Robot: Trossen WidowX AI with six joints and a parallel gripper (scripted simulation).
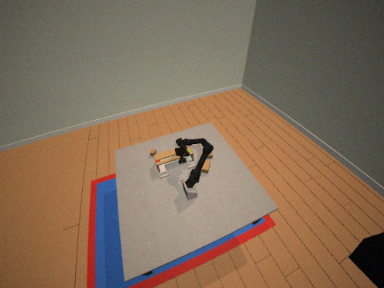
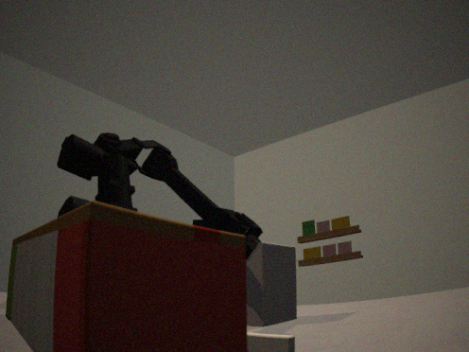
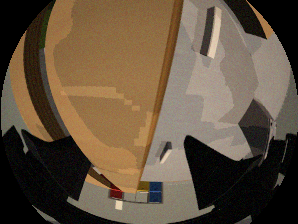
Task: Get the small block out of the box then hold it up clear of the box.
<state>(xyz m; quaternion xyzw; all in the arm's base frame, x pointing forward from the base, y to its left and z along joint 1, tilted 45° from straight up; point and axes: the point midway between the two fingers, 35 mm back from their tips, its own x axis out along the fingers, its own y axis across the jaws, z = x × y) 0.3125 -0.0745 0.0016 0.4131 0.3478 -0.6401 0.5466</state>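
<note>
Now: gripper tip 40 mm short of the box, 30 mm above it and 20 mm to the right of it. Round my gripper tip: small block 50 mm ahead, 20 mm to the left; thin stick 350 mm to the right, 220 mm ahead, 90 mm below.
</note>
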